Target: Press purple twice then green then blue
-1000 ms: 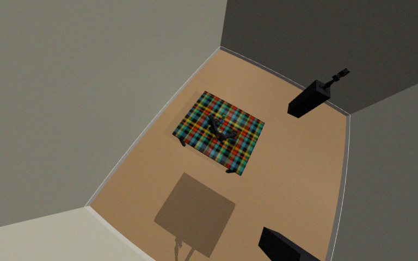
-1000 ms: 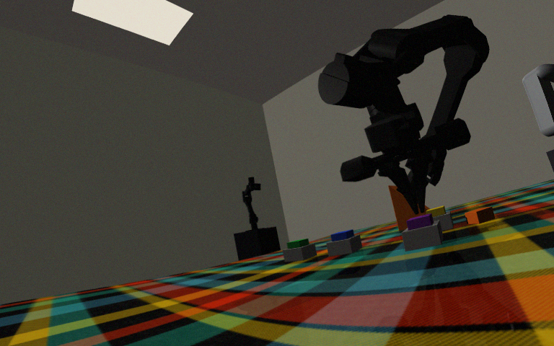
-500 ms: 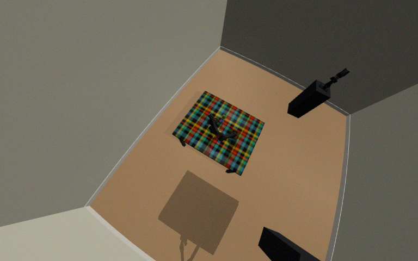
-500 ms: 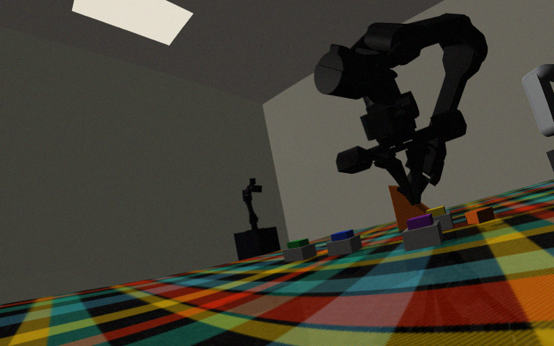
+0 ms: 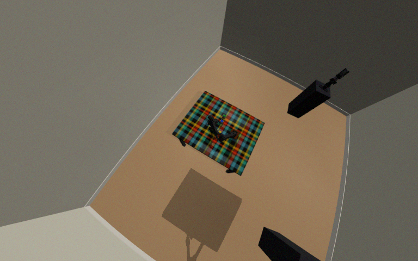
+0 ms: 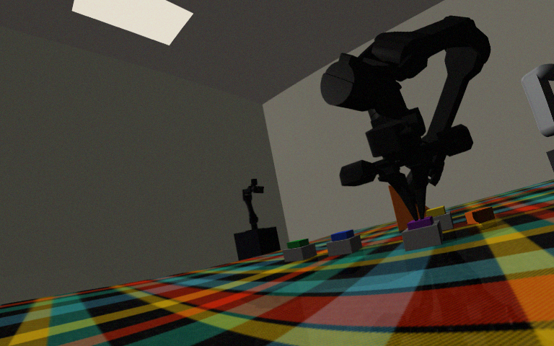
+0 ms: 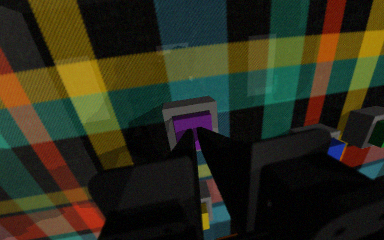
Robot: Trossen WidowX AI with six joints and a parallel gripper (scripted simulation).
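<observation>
My gripper tip is 1 cm above the purple button. The rest, counted from my gripper tip: blue button: 15 cm to the right, 8 cm behind; then orange block: 9 cm to the left, 9 cm behind, 3 cm below; then yellow button: 12 cm behind, 3 cm to the left.
</observation>
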